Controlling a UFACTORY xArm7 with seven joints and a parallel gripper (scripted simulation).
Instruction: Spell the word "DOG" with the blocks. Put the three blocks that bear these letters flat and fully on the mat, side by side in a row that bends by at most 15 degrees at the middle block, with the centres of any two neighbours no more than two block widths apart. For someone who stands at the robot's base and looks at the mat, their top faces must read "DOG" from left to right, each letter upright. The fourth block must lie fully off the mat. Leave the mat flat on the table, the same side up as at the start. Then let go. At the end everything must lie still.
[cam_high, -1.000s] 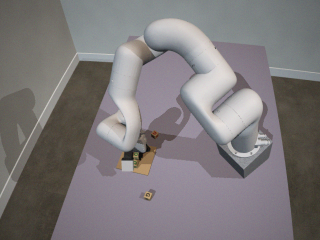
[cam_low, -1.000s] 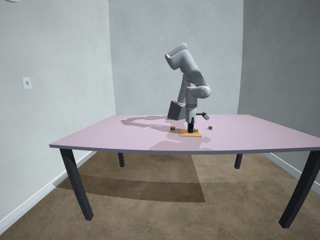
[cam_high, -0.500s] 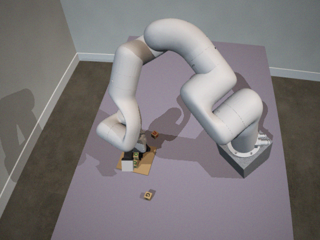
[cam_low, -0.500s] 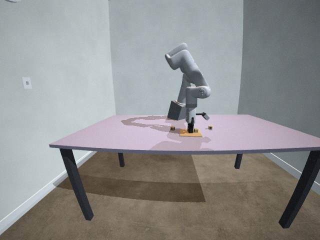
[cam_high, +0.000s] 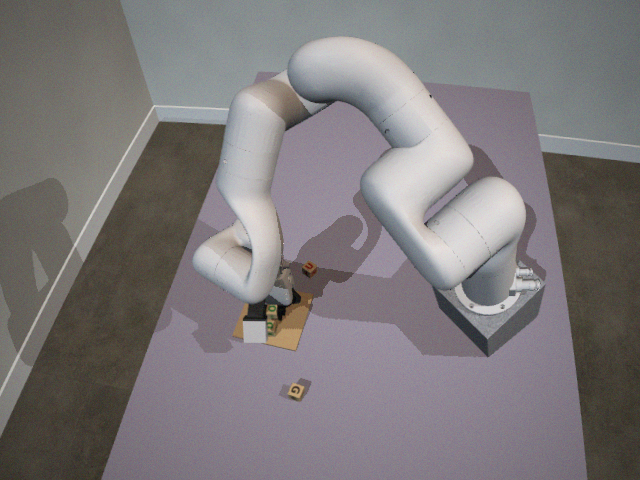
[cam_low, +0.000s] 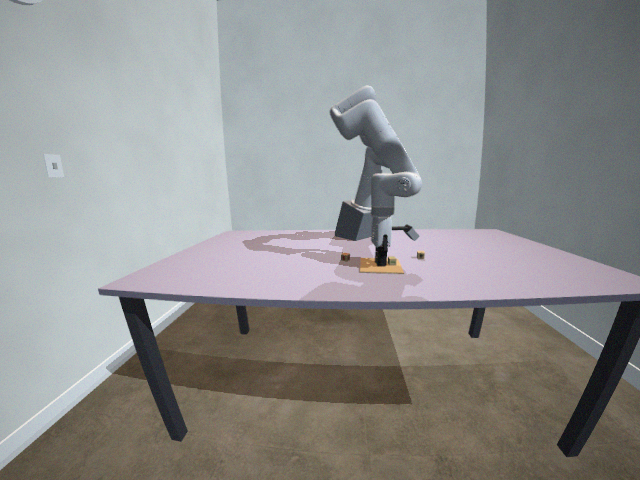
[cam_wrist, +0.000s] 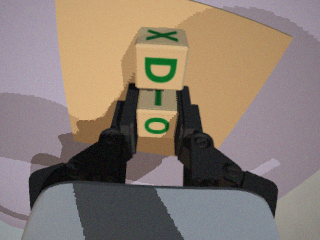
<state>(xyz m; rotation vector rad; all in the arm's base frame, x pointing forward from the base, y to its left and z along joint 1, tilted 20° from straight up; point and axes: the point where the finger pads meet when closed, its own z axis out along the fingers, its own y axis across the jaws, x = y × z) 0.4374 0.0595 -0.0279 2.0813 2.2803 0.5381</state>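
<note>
My hand is 1 cm above the O block. Also, from my hand: G block (9 cm behind, 16 cm to the left, 1 cm below); then mat (2 cm below); then D block (4 cm to the left, 1 cm below).
</note>
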